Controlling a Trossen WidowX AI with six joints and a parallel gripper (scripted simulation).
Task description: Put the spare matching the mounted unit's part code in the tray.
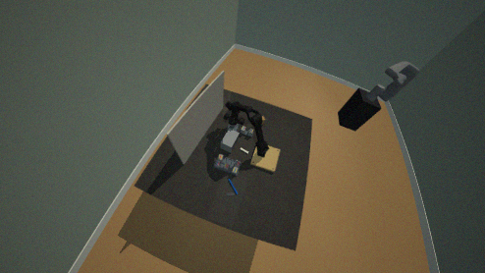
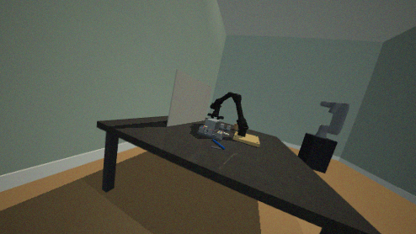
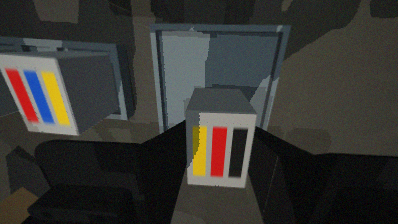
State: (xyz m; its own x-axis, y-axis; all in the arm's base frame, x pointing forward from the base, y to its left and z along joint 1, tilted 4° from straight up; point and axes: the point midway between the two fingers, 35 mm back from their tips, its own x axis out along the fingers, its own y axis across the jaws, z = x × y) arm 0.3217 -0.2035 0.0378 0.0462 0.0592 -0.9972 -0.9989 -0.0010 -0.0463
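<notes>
Now: gripper tip 30 mm above the grey tray. The rest, counted from my gripper tip: tall grey panel (220 mm ahead, 160 mm to the left, 190 mm above); mounted unit (30 mm behind, 200 mm to the left, 20 mm above).
</notes>
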